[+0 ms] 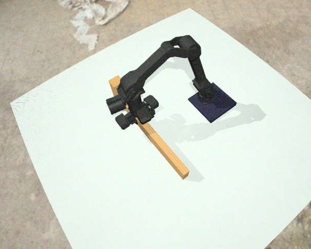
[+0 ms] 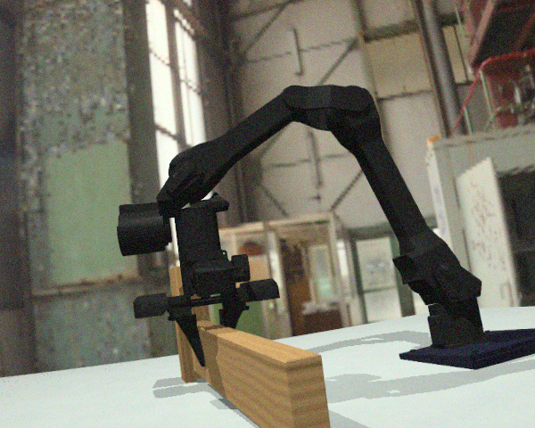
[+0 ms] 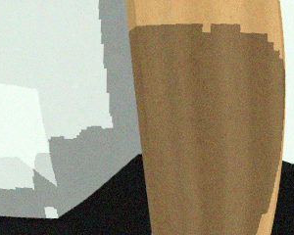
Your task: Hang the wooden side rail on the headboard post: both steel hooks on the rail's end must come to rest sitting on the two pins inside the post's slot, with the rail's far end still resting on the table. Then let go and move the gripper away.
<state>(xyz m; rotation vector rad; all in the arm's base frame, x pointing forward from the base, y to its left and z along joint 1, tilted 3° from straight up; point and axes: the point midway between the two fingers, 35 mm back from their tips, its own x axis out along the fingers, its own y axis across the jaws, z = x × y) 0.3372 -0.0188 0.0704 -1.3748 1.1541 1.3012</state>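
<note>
Right now my gripper tip is 20 mm short of the wooden headboard post, 150 mm to the left of it and 40 mm below it.
</note>
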